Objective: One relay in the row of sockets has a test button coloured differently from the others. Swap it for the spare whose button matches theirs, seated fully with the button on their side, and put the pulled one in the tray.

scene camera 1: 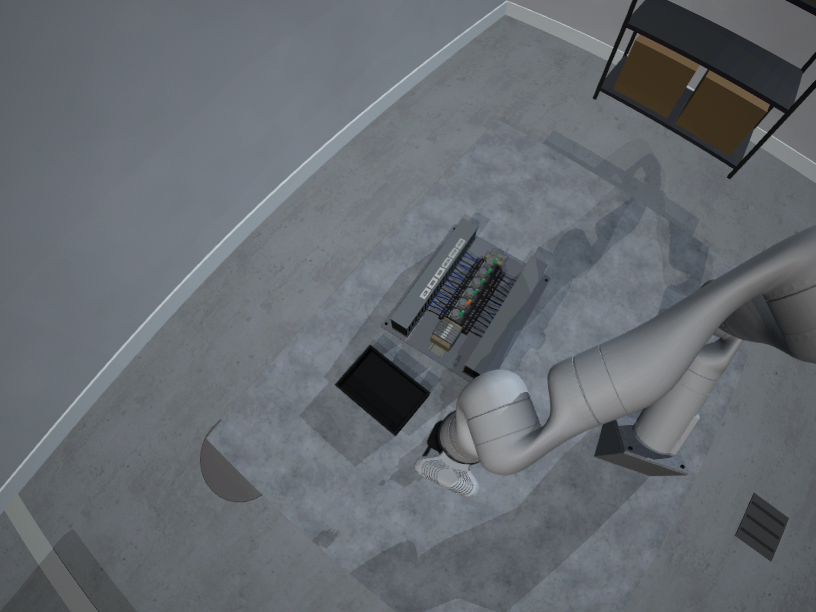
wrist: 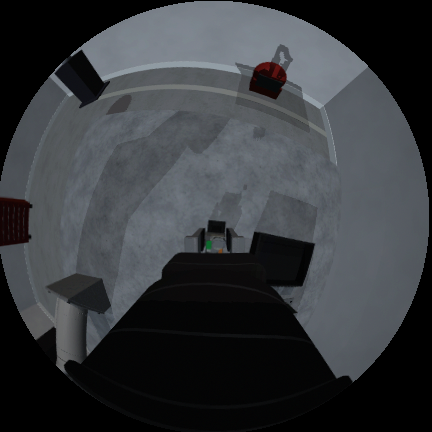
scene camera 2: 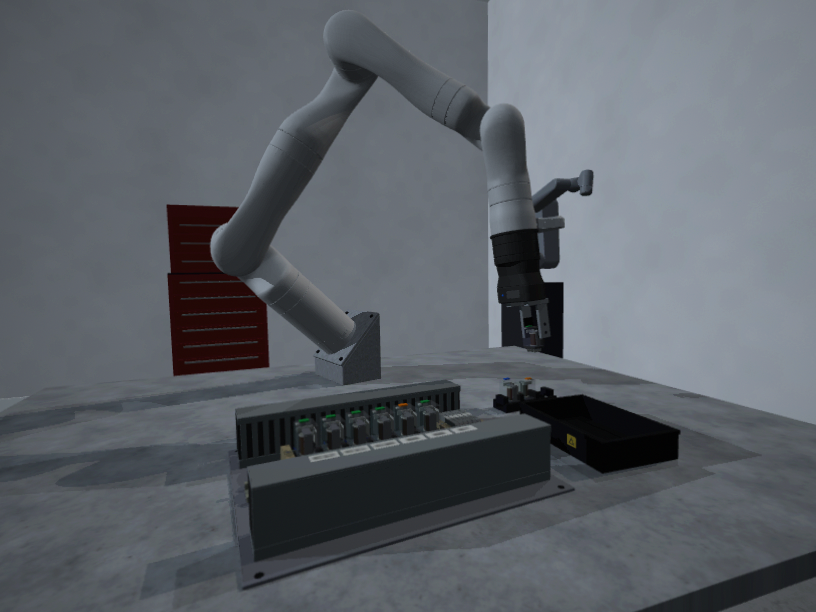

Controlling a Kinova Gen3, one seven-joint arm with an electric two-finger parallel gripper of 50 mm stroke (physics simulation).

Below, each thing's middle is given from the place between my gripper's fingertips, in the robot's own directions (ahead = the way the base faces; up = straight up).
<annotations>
I see the black tray [scene camera 2: 608, 438] 170 mm ahead of my hand, 70 mm to the right of it and 90 mm below it.
</annotations>
